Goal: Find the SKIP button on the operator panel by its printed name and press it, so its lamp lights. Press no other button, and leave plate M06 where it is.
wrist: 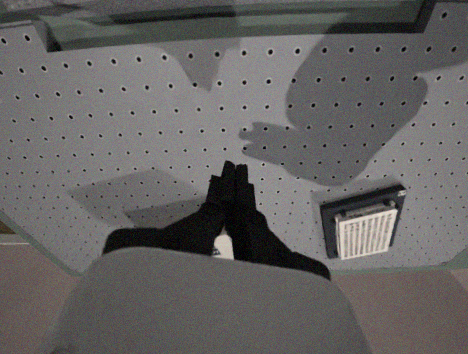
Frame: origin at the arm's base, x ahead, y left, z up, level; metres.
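Seen in the pictures: gripper, between the fingertips: [231, 177].
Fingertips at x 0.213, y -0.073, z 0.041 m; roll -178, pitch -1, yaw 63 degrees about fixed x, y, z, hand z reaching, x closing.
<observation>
Offsets run from my fingertips to a thing's top centre. "spot": to the spot under its first point. Level surfaces: height alone.
My gripper [231, 177] is shut and empty, its black fingertips together over the grey perforated board. A small white patch with dark print {spot: dx +0.158, dy -0.046, dz -0.040 m} [223, 247] shows between the finger linkages, likely part of the operator panel; the rest is hidden behind the gripper and its grey housing. The SKIP button, its printed name and its lamp do not show. A white plate with rows of wells {spot: dx +0.207, dy +0.183, dz -0.066 m} [366, 233] sits on a dark holder {spot: dx +0.207, dy +0.127, dz -0.080 m} [328, 230] to the right of the gripper, apart from it. The small tag on the holder's corner is too blurred to read, so I cannot confirm it is M06.
The perforated board {dz -0.092 m} [150, 127] carries the arm's shadow at the upper right and angular shadows left of the fingers. A green raised frame [240, 31] crosses the far edge. The board's near green edge [395, 270] runs below the plate, with brownish floor [415, 310] beyond.
</observation>
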